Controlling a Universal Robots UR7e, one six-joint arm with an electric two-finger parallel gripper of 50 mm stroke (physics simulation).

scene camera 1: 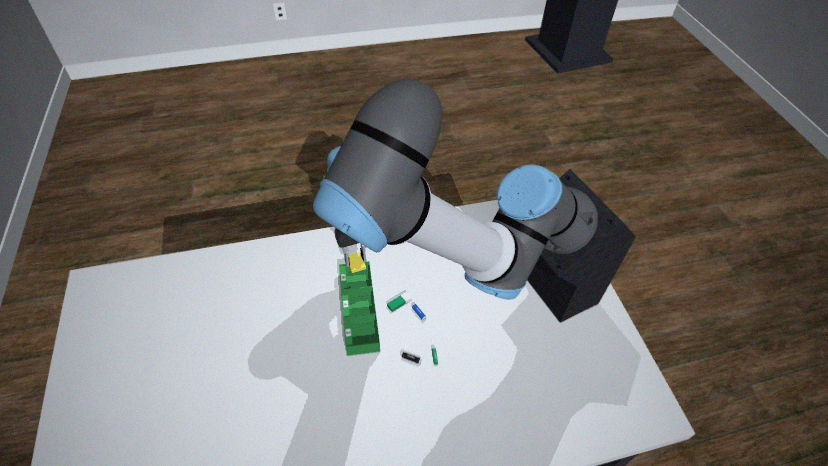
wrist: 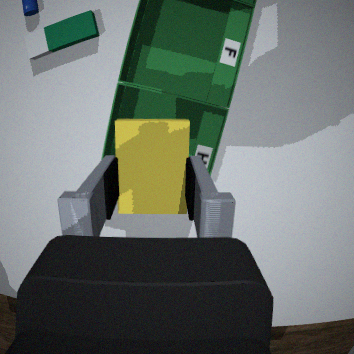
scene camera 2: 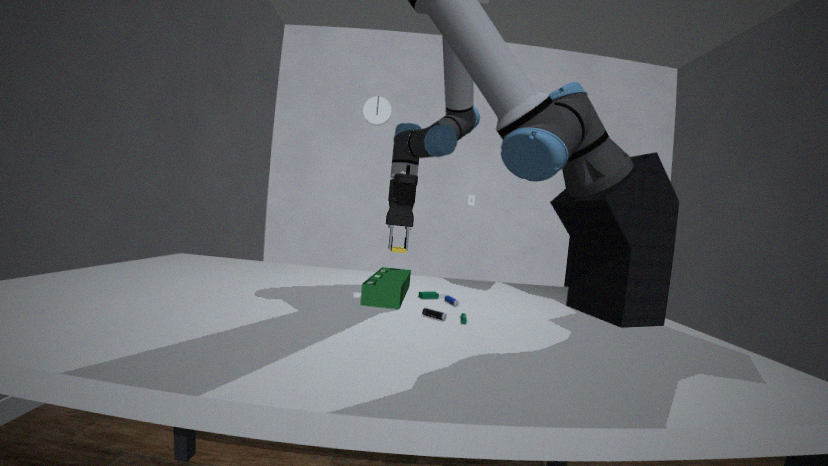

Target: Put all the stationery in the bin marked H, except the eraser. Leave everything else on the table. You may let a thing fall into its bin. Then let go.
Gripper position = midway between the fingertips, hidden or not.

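There is a green bin row here, which I see at (scene camera 1: 359, 313), (scene camera 2: 387, 288) and (wrist: 174, 66). I see a yellow sticky-note pad (wrist: 151, 152) too. And my own gripper (scene camera 2: 397, 249) is in sight, the wrist view showing that same gripper (wrist: 151, 174) as well.
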